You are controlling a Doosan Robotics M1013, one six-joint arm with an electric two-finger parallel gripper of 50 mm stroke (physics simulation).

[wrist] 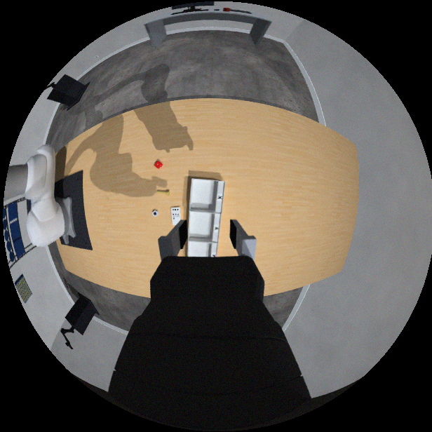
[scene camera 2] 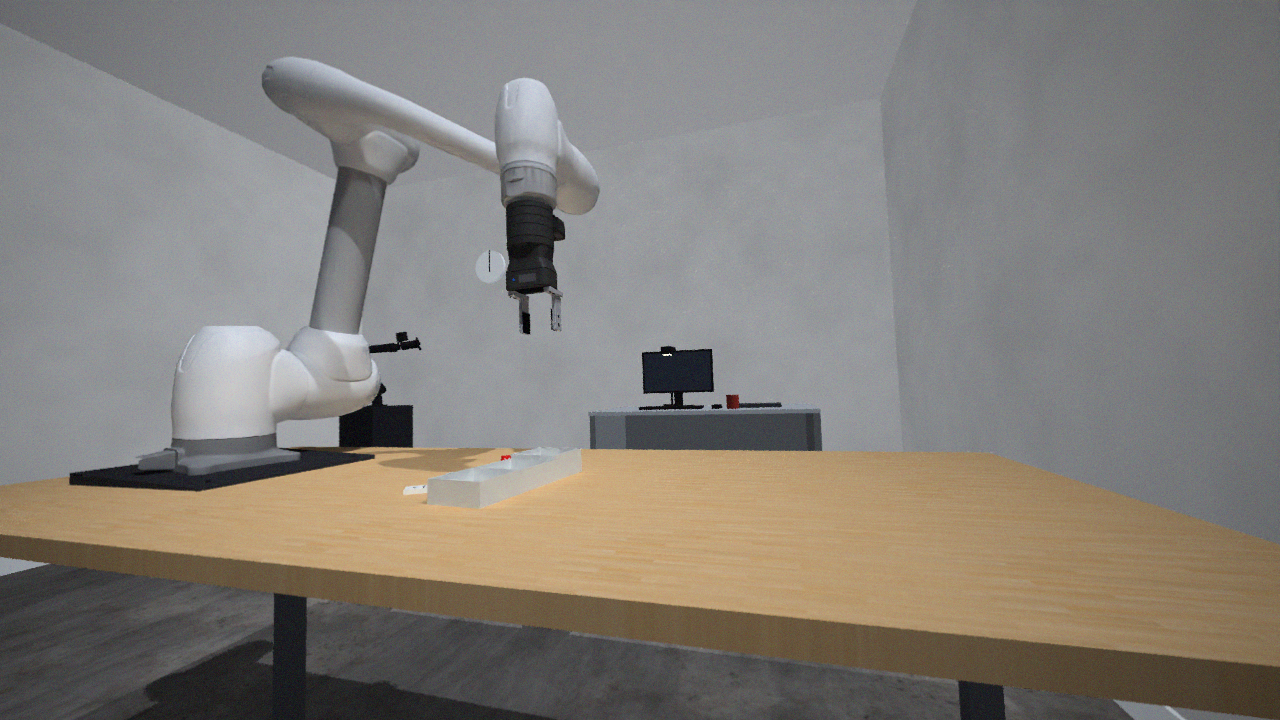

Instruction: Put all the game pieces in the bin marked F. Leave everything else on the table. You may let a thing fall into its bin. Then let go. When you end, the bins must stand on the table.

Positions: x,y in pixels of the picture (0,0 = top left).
Labels:
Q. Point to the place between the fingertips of the gripper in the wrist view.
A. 208,228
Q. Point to a white bin row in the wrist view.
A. At 206,196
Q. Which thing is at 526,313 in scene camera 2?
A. The gripper.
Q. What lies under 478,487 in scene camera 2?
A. A white bin row.

